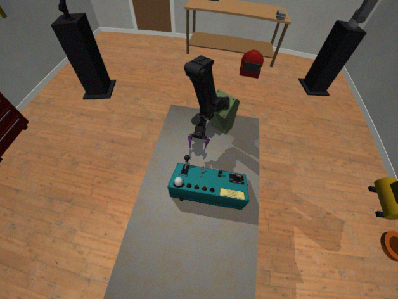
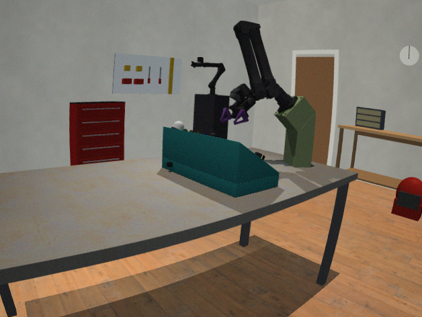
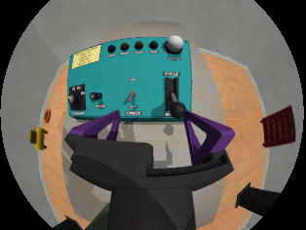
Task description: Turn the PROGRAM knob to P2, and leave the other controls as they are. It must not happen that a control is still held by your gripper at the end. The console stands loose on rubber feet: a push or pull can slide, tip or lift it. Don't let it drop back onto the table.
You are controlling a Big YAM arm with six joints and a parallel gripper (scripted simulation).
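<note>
The small black knob lies 15 cm to the left of my hand, 13 cm ahead of it and 11 cm below it. From my hand the other things lie so: toggle 11 cm below, 11 cm ahead, 4 cm to the left; black-ball lever 10 cm below, 8 cm to the right, 6 cm ahead; teal console 16 cm ahead, 13 cm below, 9 cm to the left.
</note>
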